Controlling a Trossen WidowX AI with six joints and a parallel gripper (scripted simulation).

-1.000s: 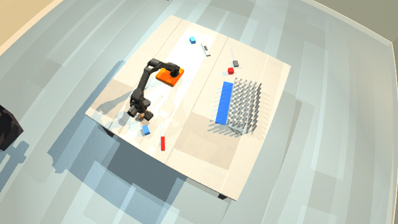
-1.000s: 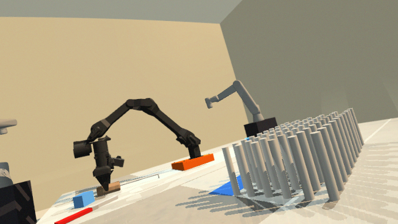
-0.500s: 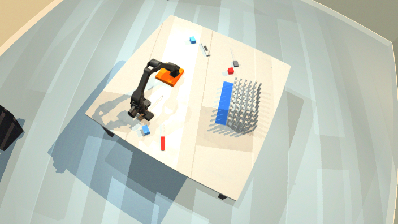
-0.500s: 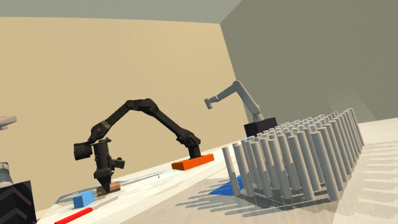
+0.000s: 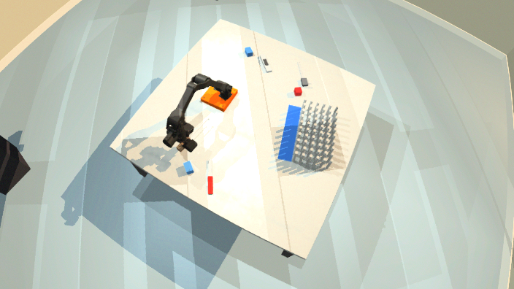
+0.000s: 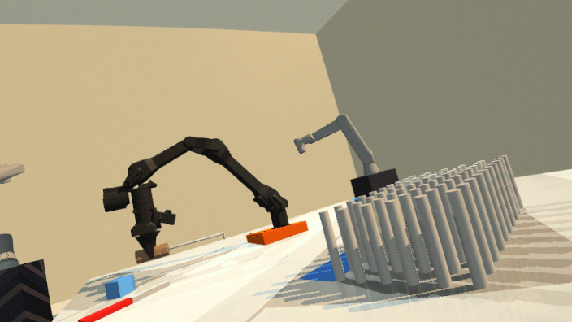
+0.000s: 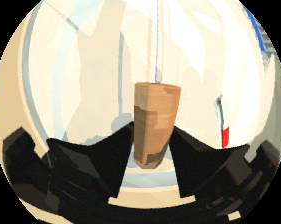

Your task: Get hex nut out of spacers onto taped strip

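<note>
The hook tool is 110 mm to the left of my gripper tip and 10 mm above it. The rest, counted from my gripper tip: blue taped strip: 470 mm to the left, 400 mm ahead, 60 mm below; then red-handled tool: 210 mm ahead, 50 mm below, 30 mm to the right; then red block: 740 mm to the left, 280 mm ahead, 40 mm below.
</note>
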